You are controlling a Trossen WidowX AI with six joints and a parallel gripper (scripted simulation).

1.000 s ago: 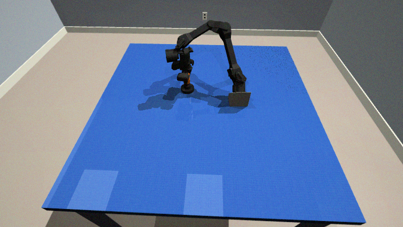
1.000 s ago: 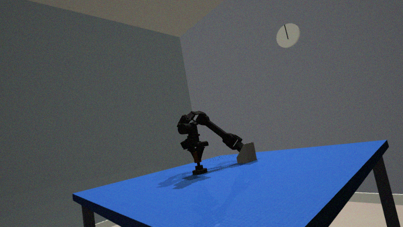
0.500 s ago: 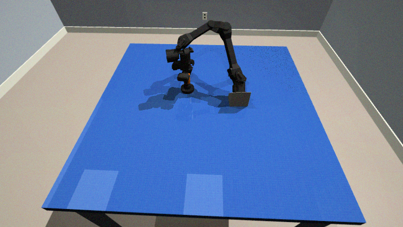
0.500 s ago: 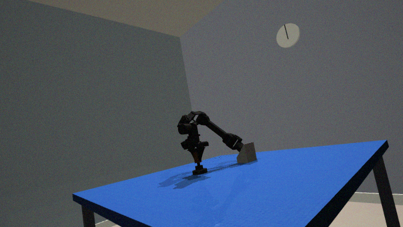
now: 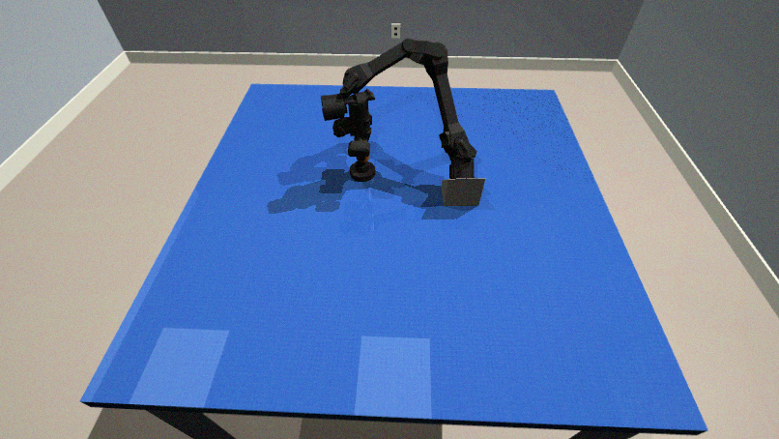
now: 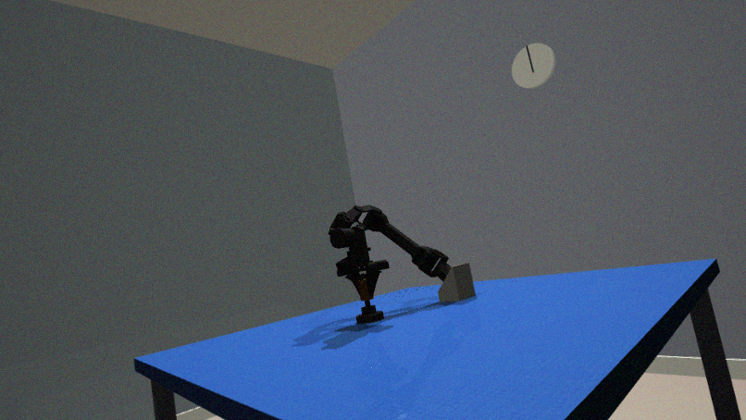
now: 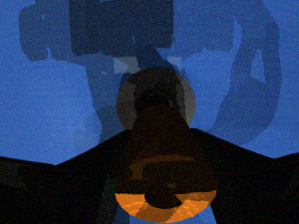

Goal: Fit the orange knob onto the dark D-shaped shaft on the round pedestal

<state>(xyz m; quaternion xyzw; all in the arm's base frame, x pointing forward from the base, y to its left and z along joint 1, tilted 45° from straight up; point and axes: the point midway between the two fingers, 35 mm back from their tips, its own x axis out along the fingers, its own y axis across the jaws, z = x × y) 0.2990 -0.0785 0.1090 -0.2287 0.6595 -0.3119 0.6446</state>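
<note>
Right now the dark round pedestal is 40 mm below my gripper tip. Also, from my gripper tip: orange knob: 20 mm above.
</note>
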